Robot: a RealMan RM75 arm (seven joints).
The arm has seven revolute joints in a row. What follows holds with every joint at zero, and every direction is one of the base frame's. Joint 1 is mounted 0.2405 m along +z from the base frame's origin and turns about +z. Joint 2 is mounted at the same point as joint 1 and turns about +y. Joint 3 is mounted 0.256 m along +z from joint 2 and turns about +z. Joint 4 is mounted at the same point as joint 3 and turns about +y. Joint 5 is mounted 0.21 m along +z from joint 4 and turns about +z. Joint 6 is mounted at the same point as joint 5 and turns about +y. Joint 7 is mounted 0.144 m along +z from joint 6 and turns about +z. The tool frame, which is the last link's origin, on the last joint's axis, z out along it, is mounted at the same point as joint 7; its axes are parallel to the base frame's.
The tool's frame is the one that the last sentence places.
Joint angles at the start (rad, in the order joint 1, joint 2, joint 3, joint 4, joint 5, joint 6, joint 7): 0.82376 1.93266 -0.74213 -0.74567 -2.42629 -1.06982 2.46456
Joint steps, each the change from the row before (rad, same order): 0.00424 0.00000 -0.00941 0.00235 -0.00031 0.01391 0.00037; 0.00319 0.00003 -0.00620 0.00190 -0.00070 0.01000 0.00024; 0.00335 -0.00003 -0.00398 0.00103 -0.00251 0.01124 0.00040; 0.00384 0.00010 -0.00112 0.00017 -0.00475 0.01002 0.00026; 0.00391 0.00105 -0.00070 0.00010 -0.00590 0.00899 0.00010; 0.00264 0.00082 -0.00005 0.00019 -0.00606 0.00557 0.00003; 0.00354 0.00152 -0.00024 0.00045 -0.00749 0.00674 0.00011; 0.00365 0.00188 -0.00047 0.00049 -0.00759 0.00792 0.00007; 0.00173 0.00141 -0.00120 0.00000 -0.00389 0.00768 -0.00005; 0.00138 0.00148 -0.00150 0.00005 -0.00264 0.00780 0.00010
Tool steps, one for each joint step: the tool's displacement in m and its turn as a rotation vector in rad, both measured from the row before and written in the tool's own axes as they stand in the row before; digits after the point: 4 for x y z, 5 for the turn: -0.0020 0.0011 0.0014 0.00648 -0.00495 -0.00921; -0.0015 0.0008 0.0010 0.00479 -0.00357 -0.00643; -0.0019 0.0003 0.0007 0.00687 -0.00570 -0.00604; -0.0021 0.0001 0.0004 0.00735 -0.00609 -0.00582; -0.0017 0.0004 0.0006 0.00663 -0.00461 -0.00605; -0.0009 0.0001 0.0004 0.00540 -0.00174 -0.00479; -0.0010 0.0005 0.0007 0.00596 -0.00169 -0.00596; -0.0011 0.0005 0.0009 0.00637 -0.00233 -0.00624; -0.0008 0.0002 0.0006 0.00527 -0.00346 -0.00401; -0.0007 0.0002 0.0006 0.00462 -0.00384 -0.00315
